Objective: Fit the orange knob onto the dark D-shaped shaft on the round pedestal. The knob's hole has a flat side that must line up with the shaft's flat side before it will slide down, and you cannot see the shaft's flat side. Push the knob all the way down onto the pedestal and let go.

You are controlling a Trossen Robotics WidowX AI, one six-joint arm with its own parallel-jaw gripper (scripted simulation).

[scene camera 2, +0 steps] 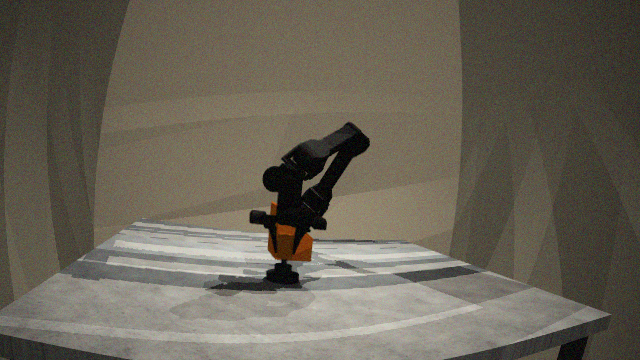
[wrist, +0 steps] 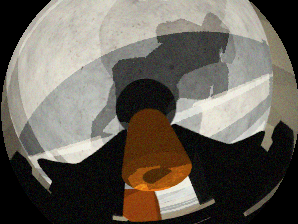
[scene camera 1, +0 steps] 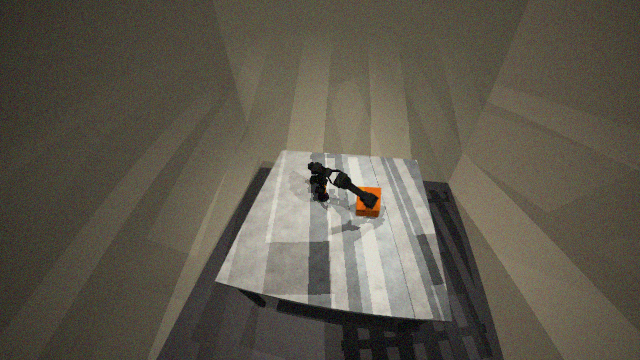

Observation:
The gripper (scene camera 2: 284, 253) holds an orange knob (wrist: 154, 159). Also in view: a dark round pedestal (wrist: 142, 94).
The gripper is seen too in the wrist view (wrist: 149, 131).

